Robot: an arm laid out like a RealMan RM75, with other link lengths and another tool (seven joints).
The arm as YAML. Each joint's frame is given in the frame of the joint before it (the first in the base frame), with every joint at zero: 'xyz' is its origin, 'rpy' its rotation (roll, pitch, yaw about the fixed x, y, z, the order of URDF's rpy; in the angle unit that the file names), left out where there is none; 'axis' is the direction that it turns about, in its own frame. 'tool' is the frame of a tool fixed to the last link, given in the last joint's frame.
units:
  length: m
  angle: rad
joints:
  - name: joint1
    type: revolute
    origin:
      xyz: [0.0, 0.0, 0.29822]
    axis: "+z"
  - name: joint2
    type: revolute
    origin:
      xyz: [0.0, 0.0, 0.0]
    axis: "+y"
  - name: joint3
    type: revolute
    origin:
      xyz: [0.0, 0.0, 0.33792]
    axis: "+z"
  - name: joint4
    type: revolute
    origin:
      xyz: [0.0, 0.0, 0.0]
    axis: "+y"
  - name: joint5
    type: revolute
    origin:
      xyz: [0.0, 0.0, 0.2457]
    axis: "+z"
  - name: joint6
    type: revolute
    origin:
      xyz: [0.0, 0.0, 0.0]
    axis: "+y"
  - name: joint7
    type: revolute
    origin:
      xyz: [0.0, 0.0, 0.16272]
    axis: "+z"
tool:
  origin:
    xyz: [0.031, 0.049, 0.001]
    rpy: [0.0, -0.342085, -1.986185]
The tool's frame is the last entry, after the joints.
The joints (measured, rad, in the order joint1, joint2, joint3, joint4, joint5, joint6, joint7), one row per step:
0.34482 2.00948 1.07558 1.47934 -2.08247 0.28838 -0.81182
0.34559 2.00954 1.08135 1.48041 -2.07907 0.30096 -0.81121
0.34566 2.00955 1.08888 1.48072 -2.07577 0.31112 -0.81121
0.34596 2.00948 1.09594 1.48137 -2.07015 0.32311 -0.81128
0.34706 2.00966 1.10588 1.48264 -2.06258 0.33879 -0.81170
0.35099 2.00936 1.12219 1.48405 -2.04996 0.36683 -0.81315
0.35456 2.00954 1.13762 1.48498 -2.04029 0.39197 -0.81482
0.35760 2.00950 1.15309 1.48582 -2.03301 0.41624 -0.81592
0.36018 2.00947 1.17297 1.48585 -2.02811 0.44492 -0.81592
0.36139 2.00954 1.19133 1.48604 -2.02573 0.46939 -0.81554
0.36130 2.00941 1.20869 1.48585 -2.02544 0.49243 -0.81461
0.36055 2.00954 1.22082 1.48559 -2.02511 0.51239 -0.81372
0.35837 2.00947 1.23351 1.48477 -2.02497 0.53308 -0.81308
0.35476 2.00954 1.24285 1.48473 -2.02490 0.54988 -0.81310
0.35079 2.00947 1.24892 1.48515 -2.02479 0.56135 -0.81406
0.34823 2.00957 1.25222 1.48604 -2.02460 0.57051 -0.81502
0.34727 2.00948 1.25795 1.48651 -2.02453 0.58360 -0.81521
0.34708 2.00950 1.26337 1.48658 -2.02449 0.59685 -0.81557
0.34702 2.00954 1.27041 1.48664 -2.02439 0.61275 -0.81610
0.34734 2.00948 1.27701 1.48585 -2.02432 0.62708 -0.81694
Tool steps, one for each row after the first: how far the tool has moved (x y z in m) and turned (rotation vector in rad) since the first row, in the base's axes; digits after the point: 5 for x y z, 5 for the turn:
0.00012 -0.00014 0.00070 -0.00746 -0.00060 -0.00352
0.00067 0.00051 0.00196 -0.01122 -0.00038 -0.00844
0.00096 0.00067 0.00305 -0.01784 0.00077 -0.01369
0.00081 0.00109 0.00466 -0.02595 0.00306 -0.01953
0.00040 0.00184 0.00725 -0.04115 0.00468 -0.02683
0.00011 0.00269 0.00966 -0.05365 0.00535 -0.03261
0.00022 0.00366 0.01222 -0.06456 0.00483 -0.03816
0.00139 0.00521 0.01558 -0.07524 0.00238 -0.04651
0.00287 0.00673 0.01883 -0.08262 -0.00006 -0.05460
0.00510 0.00806 0.02195 -0.08894 -0.00374 -0.06354
0.00712 0.00823 0.02382 -0.09707 -0.00754 -0.07094
0.01003 0.00823 0.02581 -0.10535 -0.01201 -0.08029
0.01282 0.00761 0.02723 -0.11267 -0.01579 -0.08837
0.01520 0.00684 0.02822 -0.11756 -0.01881 -0.09419
0.01658 0.00586 0.02863 -0.12267 -0.02147 -0.09697
0.01789 0.00522 0.02946 -0.12948 -0.02502 -0.10021
0.01903 0.00458 0.03013 -0.13678 -0.02895 -0.10277
0.02035 0.00397 0.03109 -0.14512 -0.03345 -0.10585
0.02173 0.00357 0.03196 -0.15254 -0.03802 -0.10883

